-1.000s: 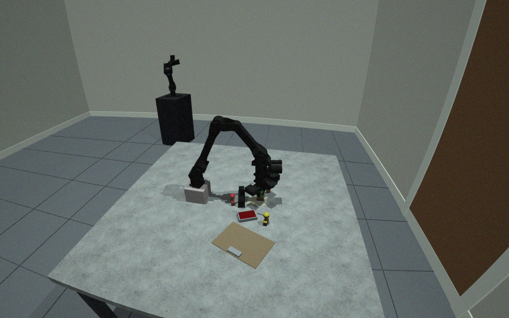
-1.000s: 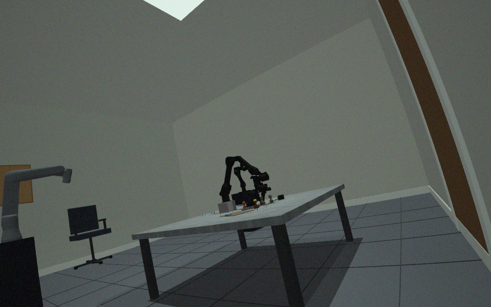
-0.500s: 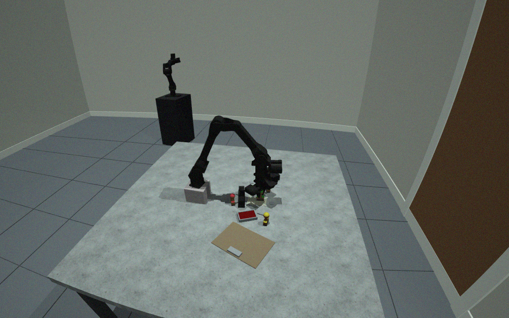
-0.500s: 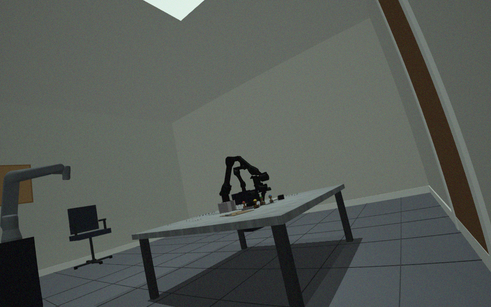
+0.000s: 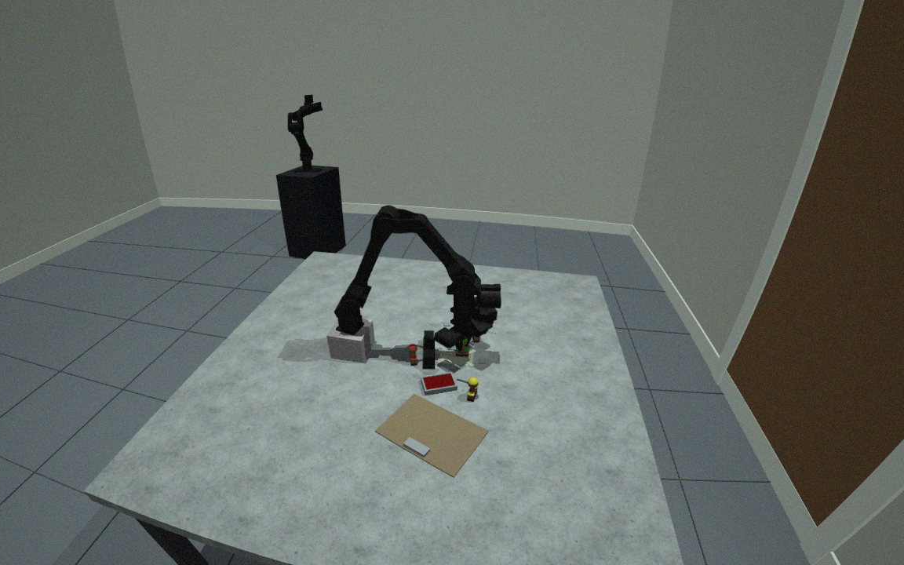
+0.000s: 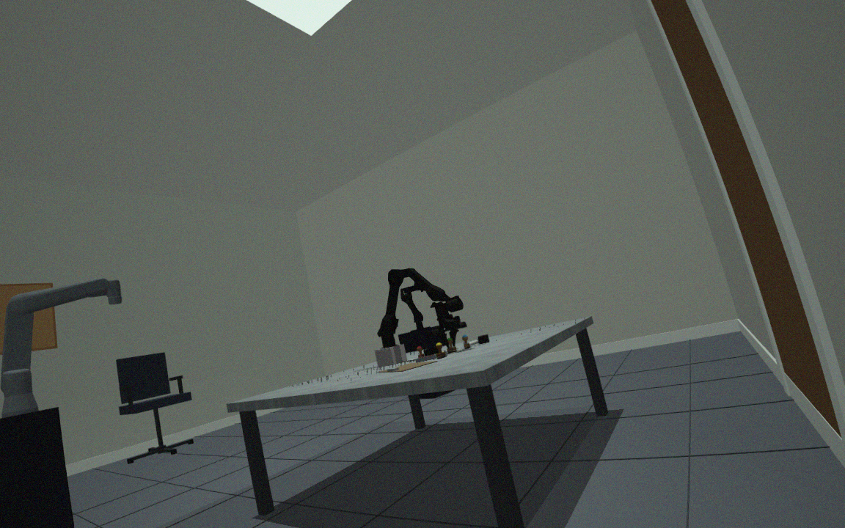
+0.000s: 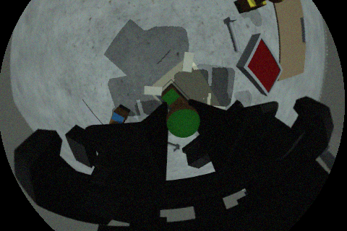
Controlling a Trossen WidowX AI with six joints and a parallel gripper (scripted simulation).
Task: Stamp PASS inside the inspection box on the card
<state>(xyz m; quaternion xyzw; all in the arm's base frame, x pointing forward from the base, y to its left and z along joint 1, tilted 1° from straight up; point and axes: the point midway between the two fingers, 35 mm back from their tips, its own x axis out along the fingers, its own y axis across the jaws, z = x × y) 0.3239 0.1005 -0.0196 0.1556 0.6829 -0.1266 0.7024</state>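
Now: the card 10 mm behind my gripper tip, 10 mm to the right of it and 30 mm below it. From my gripper tip the other things lie so: blue-knobbed stamp (10 mm ahead, 90 mm to the left, 10 mm below); then green-knobbed stamp (right at my gripper tip); then red-knobbed stamp (130 mm behind, 80 mm to the right, 10 mm below).
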